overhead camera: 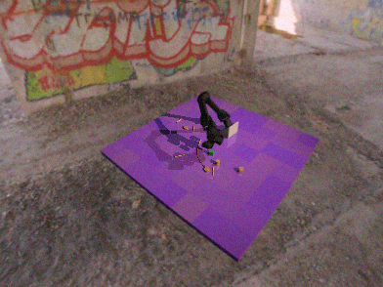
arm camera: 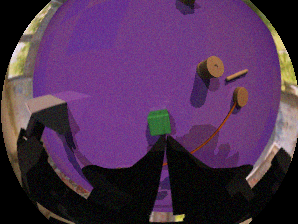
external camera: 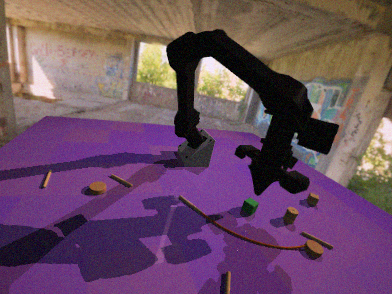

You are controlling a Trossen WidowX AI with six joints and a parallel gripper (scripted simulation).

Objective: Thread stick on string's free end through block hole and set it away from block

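The green cube lies 4 cm below my gripper tip and 1 cm behind it. From my gripper tip the other things lie so: thin wooden stick 14 cm to the right, 6 cm below, 6 cm behind.
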